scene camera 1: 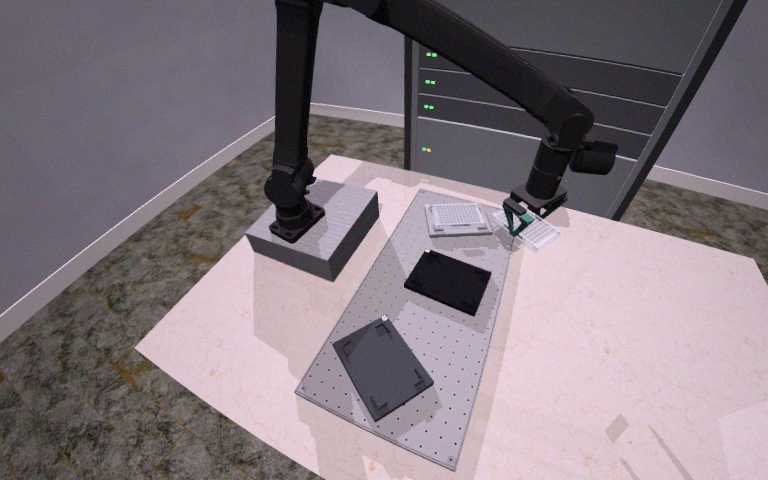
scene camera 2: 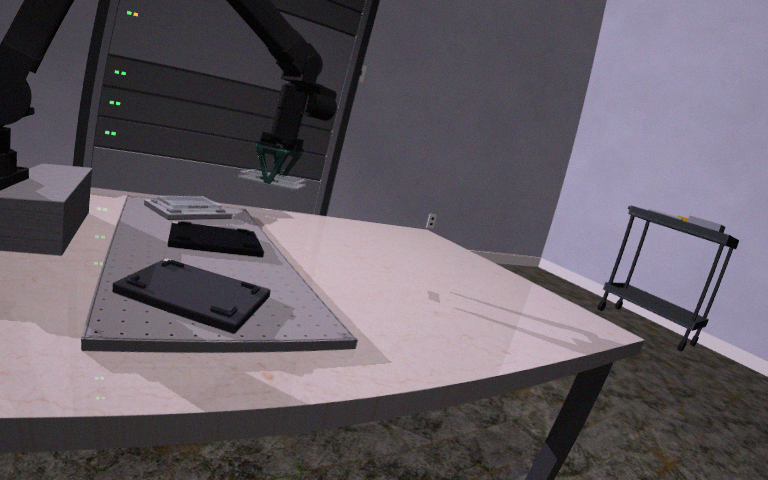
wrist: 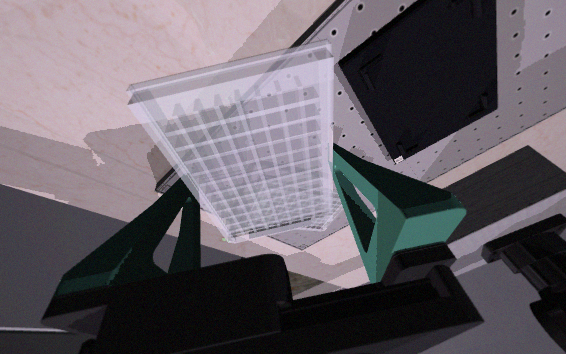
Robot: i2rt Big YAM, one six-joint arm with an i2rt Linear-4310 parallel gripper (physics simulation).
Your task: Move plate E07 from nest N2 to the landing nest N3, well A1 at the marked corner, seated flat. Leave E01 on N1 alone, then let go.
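Observation:
My gripper point(scene camera 1: 529, 225) point(scene camera 2: 278, 176) point(wrist: 260, 165) is shut on a clear well plate, E07 by the task point(scene camera 1: 543, 234) point(scene camera 2: 292, 182) point(wrist: 250, 140), held by its long sides above the table, off the board's far right corner. Another clear plate, E01 by the task point(scene camera 1: 458, 215) point(scene camera 2: 191, 202), sits on the light grey nest point(scene camera 1: 444, 232) at the board's far end. A black nest point(scene camera 1: 447, 281) point(scene camera 2: 215, 238) point(wrist: 425, 75) in the middle is empty, with a white corner mark. A dark grey nest point(scene camera 1: 382, 367) point(scene camera 2: 192, 294) at the near end is empty, also marked white at one corner. Nest labels are not legible.
The nests stand on a perforated board point(scene camera 1: 453, 339) point(scene camera 2: 305, 316) on the pale table point(scene camera 1: 623, 316) point(scene camera 2: 396, 254). The arm's grey base block point(scene camera 1: 334, 226) point(scene camera 2: 33, 220) stands left of the board. A dark rack cabinet point(scene camera 1: 470, 138) point(scene camera 2: 186, 158) stands behind the table. A cart point(scene camera 2: 679, 226) stands far right.

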